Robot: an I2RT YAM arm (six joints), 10 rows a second.
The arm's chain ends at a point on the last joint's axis. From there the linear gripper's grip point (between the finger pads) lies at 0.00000 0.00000 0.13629 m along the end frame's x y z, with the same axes.
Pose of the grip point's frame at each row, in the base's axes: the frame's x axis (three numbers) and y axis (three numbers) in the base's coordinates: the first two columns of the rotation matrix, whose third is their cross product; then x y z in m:
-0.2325, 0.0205, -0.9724, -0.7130, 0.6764, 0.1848, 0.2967, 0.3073, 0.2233
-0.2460, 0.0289, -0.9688, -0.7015, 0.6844, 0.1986, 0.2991, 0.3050, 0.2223
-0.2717, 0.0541, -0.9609, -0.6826, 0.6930, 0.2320, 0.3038, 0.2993, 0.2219
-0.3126, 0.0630, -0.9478, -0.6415, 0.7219, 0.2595, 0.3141, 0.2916, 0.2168
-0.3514, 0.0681, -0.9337, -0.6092, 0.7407, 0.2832, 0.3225, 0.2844, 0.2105
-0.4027, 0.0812, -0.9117, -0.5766, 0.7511, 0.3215, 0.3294, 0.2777, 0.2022
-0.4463, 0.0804, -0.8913, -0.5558, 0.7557, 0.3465, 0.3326, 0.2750, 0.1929
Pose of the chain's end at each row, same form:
-0.2325, 0.0205, -0.9724, -0.7130, 0.6764, 0.1848, 0.2065, 0.2070, 0.2427
-0.2460, 0.0289, -0.9688, -0.7015, 0.6844, 0.1986, 0.2080, 0.2057, 0.2425
-0.2717, 0.0541, -0.9609, -0.6826, 0.6930, 0.2320, 0.2113, 0.2013, 0.2425
-0.3126, 0.0630, -0.9478, -0.6415, 0.7219, 0.2595, 0.2186, 0.1977, 0.2420
-0.3514, 0.0681, -0.9337, -0.6092, 0.7407, 0.2832, 0.2256, 0.1933, 0.2403
-0.4027, 0.0812, -0.9117, -0.5766, 0.7511, 0.3215, 0.2325, 0.1884, 0.2370
-0.4463, 0.0804, -0.8913, -0.5558, 0.7557, 0.3465, 0.2370, 0.1864, 0.2328

